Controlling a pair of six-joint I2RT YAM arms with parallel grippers.
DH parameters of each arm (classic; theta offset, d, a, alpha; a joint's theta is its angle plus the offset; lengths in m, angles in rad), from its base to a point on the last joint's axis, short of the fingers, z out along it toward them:
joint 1: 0 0.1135 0.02 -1.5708
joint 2: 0 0 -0.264 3.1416
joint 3: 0.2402 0 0.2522 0
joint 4: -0.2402 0 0.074 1.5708
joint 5: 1.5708 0 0 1.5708
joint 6: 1.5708 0.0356 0 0
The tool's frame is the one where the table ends.
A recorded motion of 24 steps. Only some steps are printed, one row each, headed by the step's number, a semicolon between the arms.
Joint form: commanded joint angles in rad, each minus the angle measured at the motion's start. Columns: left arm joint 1, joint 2, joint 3, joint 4, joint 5, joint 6; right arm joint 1, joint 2, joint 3, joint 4, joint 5, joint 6.
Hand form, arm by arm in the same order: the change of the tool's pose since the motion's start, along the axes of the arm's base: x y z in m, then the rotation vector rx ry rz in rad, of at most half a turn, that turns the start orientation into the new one. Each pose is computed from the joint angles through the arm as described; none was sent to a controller.
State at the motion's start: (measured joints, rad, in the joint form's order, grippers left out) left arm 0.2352 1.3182 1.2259 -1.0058 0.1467 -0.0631; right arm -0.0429 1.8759 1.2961 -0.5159 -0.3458 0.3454
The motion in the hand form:
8: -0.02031 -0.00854 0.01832 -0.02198 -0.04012 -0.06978; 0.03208 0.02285 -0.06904 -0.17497 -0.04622 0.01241
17: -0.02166 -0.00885 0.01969 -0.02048 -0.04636 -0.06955; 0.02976 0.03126 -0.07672 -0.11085 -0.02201 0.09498
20: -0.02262 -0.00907 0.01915 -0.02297 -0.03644 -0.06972; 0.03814 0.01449 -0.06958 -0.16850 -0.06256 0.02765
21: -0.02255 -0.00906 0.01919 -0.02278 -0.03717 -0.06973; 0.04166 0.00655 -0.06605 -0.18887 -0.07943 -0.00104
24: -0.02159 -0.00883 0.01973 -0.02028 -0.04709 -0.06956; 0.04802 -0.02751 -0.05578 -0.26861 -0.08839 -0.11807
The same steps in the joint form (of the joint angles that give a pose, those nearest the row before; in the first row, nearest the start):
8: -0.0069 -0.0778 0.0133 -0.0645 0.0564 0.0419; 0.0729 0.2098 0.0004 0.2491 0.1823 -0.0309
17: -0.0069 -0.0843 0.0134 -0.0645 0.0565 0.0416; 0.0858 0.2285 0.0007 0.2316 0.0942 -0.0618
20: -0.0069 -0.0843 0.0133 -0.0748 0.0565 0.0420; 0.0507 0.2281 0.0244 0.2529 0.1579 -0.0622
21: -0.0069 -0.0843 0.0133 -0.0740 0.0565 0.0419; 0.0339 0.2281 0.0362 0.2605 0.1801 -0.0626
24: -0.0068 -0.0843 0.0134 -0.0637 0.0565 0.0416; -0.0370 0.2281 0.0782 0.2422 0.2682 -0.0614

